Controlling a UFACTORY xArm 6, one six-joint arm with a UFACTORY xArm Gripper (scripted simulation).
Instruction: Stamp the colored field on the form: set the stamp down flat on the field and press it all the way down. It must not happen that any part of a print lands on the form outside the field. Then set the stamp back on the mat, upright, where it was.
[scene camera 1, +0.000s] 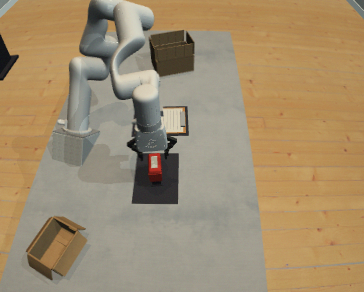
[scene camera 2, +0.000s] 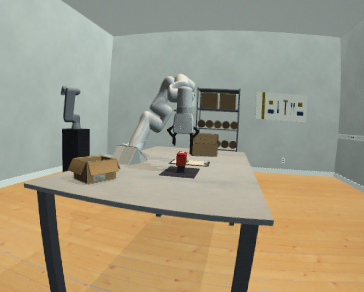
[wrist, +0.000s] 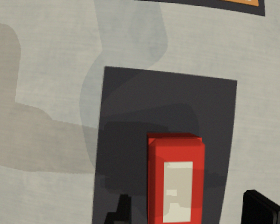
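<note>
What I'm seeing here is a cardboard box and a clipboard, plus a dark mat, and my gripper's there as well.
</note>
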